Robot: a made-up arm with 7 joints.
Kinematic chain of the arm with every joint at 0, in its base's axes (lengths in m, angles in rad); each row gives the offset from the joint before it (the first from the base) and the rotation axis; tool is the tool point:
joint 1: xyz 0 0 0.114 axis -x
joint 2: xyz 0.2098 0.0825 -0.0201 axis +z
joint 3: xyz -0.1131 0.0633 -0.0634 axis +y
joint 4: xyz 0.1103 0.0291 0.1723 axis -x
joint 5: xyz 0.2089 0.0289 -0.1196 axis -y
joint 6: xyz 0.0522 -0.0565 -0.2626 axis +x
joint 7: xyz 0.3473 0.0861 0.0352 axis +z
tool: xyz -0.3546 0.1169 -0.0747
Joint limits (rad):
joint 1: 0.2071..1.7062
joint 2: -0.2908..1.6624
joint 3: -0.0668..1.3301
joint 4: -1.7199..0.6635
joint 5: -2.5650..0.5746
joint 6: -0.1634..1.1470
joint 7: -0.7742..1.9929
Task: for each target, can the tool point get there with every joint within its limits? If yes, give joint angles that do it. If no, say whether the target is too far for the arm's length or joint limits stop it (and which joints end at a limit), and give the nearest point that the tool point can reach.
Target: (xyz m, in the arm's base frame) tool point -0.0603 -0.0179 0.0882
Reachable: yes | joints 0.9728 0.1152 0.1946 -0.5199 -2.1354 0.6757 1.3761
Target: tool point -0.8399 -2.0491 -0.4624
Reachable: no: too far | nearest point -0.2944 -0.9935 -0.2048 | short by 1.216 m
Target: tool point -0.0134 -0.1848 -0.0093
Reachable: yes | joints 1.4822 0.4012 0.1118 -1.3080 -2.3023 0.0233 1.4467
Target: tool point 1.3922 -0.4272 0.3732
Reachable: no: joint limits stop it (at a limit: joint 1, joint 4, joint 5, joint 6, joint 7) | nearest point 1.0386 -0.3372 0.2759 | short by 0.378 m
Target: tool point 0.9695 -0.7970 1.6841
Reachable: no: too far | nearest point 0.6329 -0.5001 0.6521 | short by 1.125 m
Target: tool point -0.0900 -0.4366 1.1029
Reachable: no: joint limits stop it (at a limit: joint 1, joint 2, joint 3, joint 6, joint 7) | nearest point -0.0327 -0.4209 0.7679 | short by 0.340 m
